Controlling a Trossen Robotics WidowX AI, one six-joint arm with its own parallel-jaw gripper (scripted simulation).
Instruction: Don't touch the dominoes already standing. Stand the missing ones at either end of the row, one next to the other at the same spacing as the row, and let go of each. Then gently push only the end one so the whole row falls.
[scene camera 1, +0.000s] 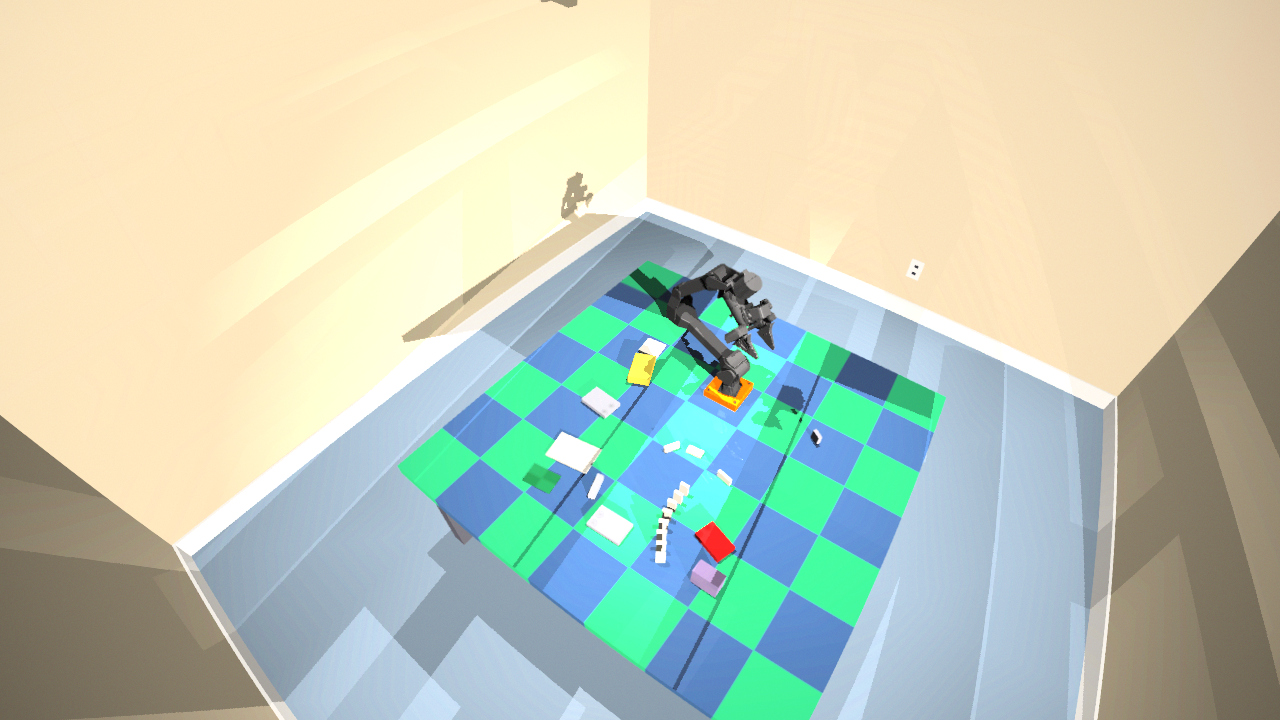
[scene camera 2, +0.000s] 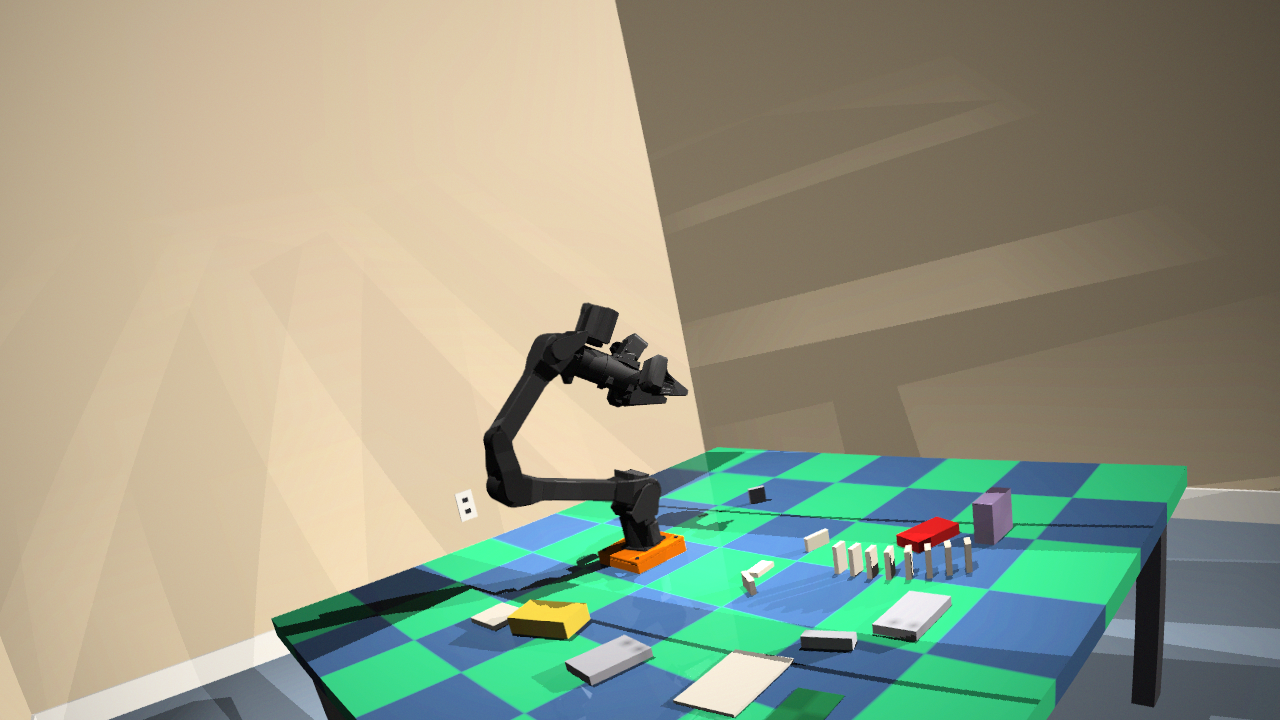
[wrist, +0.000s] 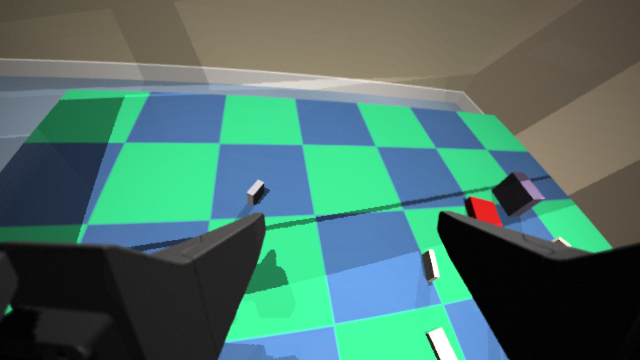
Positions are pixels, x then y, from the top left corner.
Labels:
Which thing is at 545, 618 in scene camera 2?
A yellow block.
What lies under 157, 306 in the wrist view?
My gripper.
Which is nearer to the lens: the grey bar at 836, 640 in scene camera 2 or the lilac block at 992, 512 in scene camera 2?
The grey bar.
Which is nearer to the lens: the cream sheet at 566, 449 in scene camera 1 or the lilac block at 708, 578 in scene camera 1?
The lilac block.

